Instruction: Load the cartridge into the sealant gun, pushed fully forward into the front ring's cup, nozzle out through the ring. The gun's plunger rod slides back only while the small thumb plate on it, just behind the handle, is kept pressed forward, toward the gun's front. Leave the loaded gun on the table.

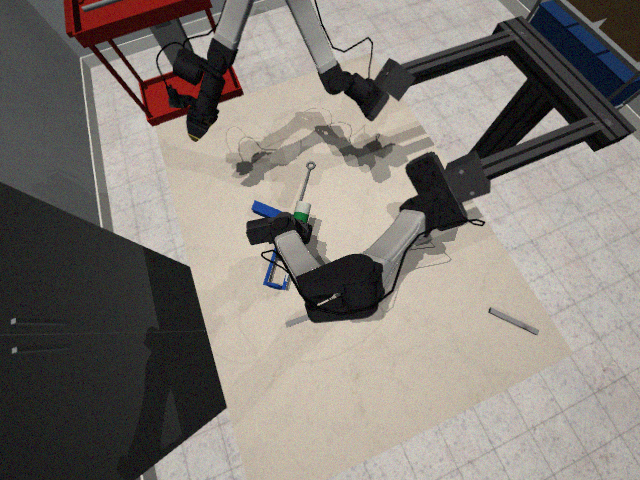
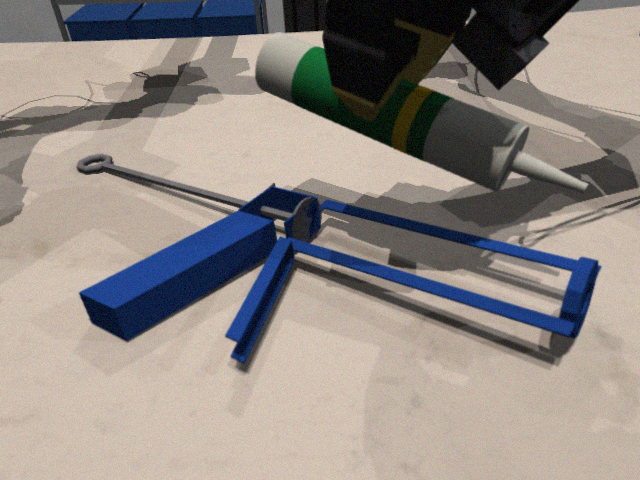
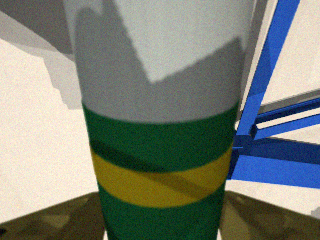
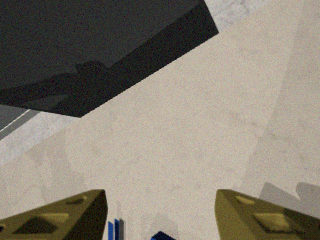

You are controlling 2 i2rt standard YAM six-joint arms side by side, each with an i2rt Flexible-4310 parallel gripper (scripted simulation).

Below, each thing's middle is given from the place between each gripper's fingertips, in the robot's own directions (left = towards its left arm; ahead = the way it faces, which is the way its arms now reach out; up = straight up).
The cartridge [image 2: 482, 147] lies 2 cm to the left of my left hand [image 2: 381, 107], 1 cm below it and 1 cm ahead of it. Round my left hand: plunger rod [image 2: 107, 160]: 19 cm to the right, 12 cm below, 9 cm behind.
Right now my right hand [image 1: 196, 138] is 250 mm past the plunger rod, 200 mm to the right of it and 250 mm above it. From my right hand the other things lie so: cartridge (150 mm behind, 410 mm to the left, 150 mm below).
